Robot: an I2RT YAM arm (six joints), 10 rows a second.
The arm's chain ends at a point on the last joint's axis. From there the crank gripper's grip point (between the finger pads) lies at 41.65 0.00 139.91 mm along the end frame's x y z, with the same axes.
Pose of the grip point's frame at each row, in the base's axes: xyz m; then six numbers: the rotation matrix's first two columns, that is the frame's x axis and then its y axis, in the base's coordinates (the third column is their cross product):
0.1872 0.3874 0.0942 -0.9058 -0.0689 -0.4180 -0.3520 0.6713 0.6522
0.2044 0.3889 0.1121 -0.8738 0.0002 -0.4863 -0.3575 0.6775 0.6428
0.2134 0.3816 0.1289 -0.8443 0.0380 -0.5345 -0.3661 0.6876 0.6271
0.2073 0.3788 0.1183 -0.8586 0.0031 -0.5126 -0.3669 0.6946 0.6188
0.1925 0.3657 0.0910 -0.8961 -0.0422 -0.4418 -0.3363 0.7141 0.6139
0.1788 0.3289 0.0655 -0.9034 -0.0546 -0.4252 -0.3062 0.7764 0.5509
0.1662 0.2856 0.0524 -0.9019 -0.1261 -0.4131 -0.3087 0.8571 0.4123
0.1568 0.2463 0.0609 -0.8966 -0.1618 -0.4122 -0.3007 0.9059 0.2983
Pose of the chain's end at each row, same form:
0.1920 0.2870 0.2001 -0.9058 -0.0689 -0.4180 -0.3520 0.6713 0.6522
0.1947 0.2860 0.2152 -0.8738 0.0002 -0.4863 -0.3575 0.6775 0.6428
0.1938 0.2786 0.2304 -0.8443 0.0380 -0.5345 -0.3661 0.6876 0.6271
0.1930 0.2780 0.2229 -0.8586 0.0031 -0.5126 -0.3669 0.6946 0.6188
0.1893 0.2697 0.2009 -0.8961 -0.0422 -0.4418 -0.3363 0.7141 0.6139
0.1744 0.2433 0.1837 -0.9034 -0.0546 -0.4252 -0.3062 0.7764 0.5509
0.1615 0.2210 0.1832 -0.9019 -0.1261 -0.4131 -0.3087 0.8571 0.4123
0.1487 0.1983 0.1985 -0.8966 -0.1618 -0.4122 -0.3007 0.9059 0.2983

